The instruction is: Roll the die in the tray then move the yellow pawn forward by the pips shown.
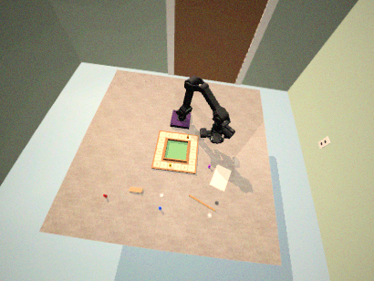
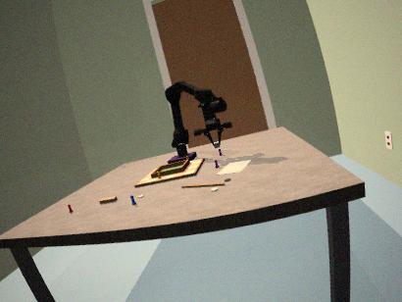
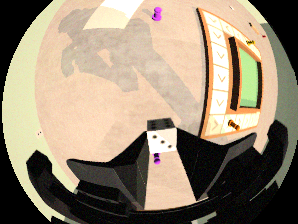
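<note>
Now: the yellow pawn 210 mm ahead of my gripper tip, 250 mm to the right of it and 40 mm below it. Also, from my gripper tip: pencil: 410 mm ahead, 20 mm to the right, 60 mm below; white sheet: 230 mm ahead, 90 mm to the left, 70 mm below; green tray: 100 mm ahead, 230 mm to the right, 60 mm below.
</note>
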